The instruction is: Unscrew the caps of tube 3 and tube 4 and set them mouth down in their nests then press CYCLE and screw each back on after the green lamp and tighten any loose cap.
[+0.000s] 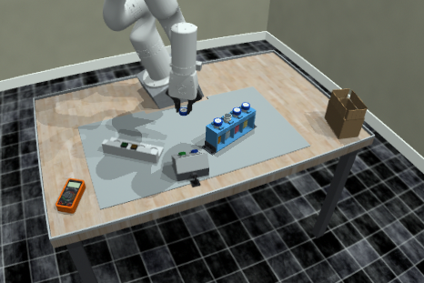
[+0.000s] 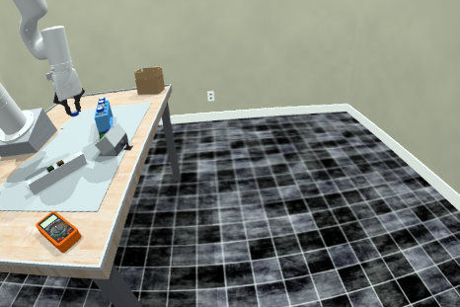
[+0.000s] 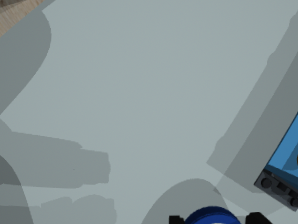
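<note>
Now: the blue-and-white cap 60 mm ahead of my hand, 120 mm to the left of it and 60 mm below it. From my hand the other things lie so: green key: 120 mm ahead, 50 mm to the right, 110 mm below; blue key: 130 mm ahead, 110 mm below; key housing: 140 mm ahead, 30 mm to the right, 120 mm below.
</note>
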